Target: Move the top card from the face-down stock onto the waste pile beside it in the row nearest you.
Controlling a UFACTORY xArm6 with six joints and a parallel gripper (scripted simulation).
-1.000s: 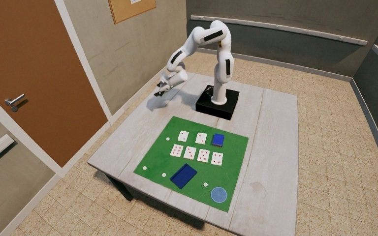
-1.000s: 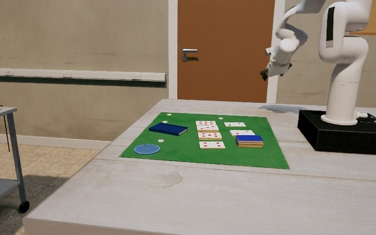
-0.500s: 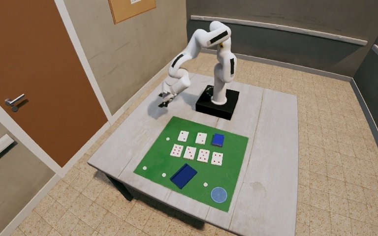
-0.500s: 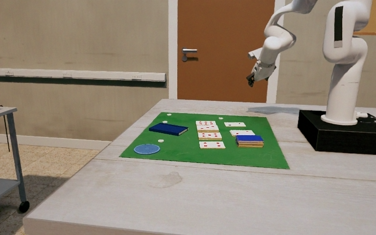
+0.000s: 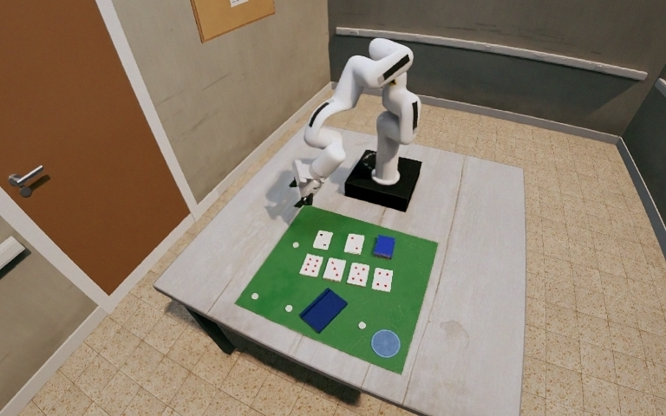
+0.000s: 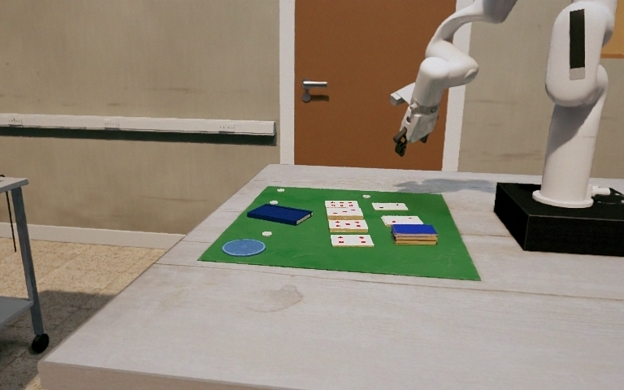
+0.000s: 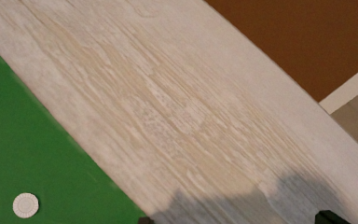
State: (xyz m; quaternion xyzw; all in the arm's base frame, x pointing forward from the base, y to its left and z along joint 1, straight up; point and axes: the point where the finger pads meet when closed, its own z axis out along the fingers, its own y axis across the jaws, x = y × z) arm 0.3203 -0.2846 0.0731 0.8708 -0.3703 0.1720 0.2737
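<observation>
My gripper is now 37 cm to the right of the tile, 13 cm above it and 2 cm short of it. Also, from my hand: green mat: 26 cm to the left, 18 cm ahead, 17 cm below; then card: 15 cm below, 13 cm to the left, 6 cm ahead.
</observation>
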